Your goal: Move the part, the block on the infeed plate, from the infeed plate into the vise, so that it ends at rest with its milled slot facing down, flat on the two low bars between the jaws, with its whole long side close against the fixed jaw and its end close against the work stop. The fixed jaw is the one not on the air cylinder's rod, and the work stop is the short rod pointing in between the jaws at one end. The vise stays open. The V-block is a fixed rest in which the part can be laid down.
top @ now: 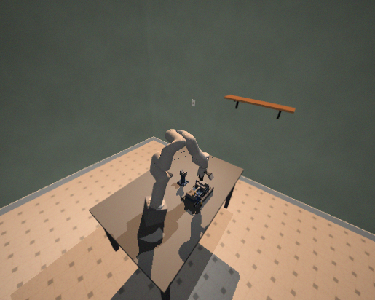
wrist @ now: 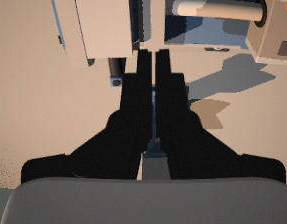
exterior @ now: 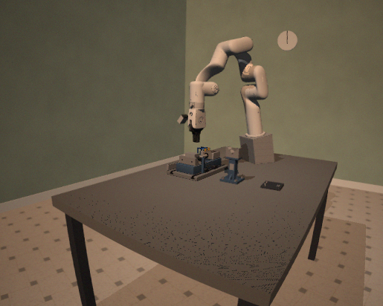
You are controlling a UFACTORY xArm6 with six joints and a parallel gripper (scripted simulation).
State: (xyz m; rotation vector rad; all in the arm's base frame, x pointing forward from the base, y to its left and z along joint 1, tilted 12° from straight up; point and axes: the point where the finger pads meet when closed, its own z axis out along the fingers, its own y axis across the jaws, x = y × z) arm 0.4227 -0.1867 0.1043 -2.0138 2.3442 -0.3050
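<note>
The part lies 9 cm below my hand, 3 cm ahead of it and 1 cm to the right of it. The rest, counted from my hand: air cylinder rod (10 cm below, 5 cm behind, 1 cm to the left); work stop (9 cm below, 4 cm to the left, 4 cm ahead); vise base rail (15 cm below, 9 cm to the right, 5 cm behind).
</note>
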